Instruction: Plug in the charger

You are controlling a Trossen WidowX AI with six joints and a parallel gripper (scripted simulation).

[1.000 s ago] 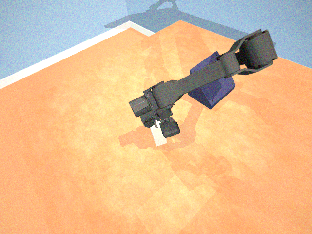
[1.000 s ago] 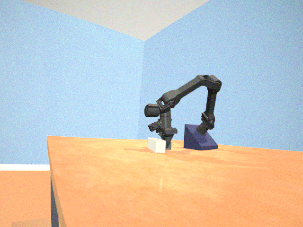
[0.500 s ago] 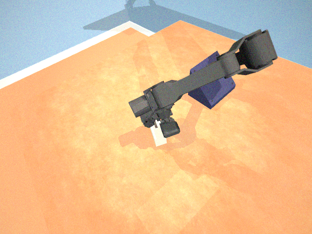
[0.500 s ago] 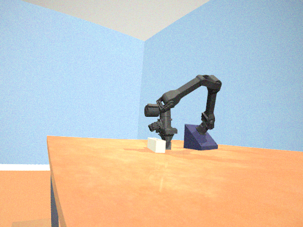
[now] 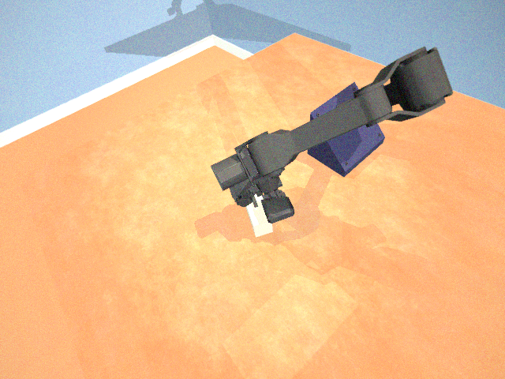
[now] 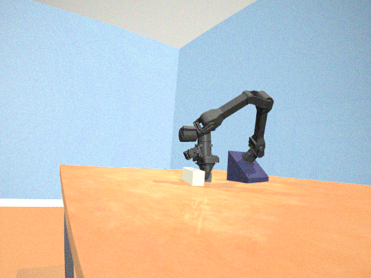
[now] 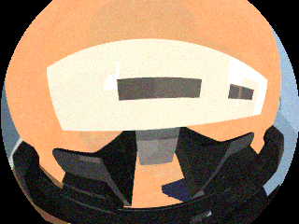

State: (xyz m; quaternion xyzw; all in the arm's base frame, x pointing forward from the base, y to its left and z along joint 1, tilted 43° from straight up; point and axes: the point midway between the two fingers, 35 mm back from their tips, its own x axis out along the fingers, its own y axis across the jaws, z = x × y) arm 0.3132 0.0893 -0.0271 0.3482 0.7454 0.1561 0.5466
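Right now the dark grey charger is 2 cm ahead of my gripper tip, 1 cm to the right of it and 1 cm above it.
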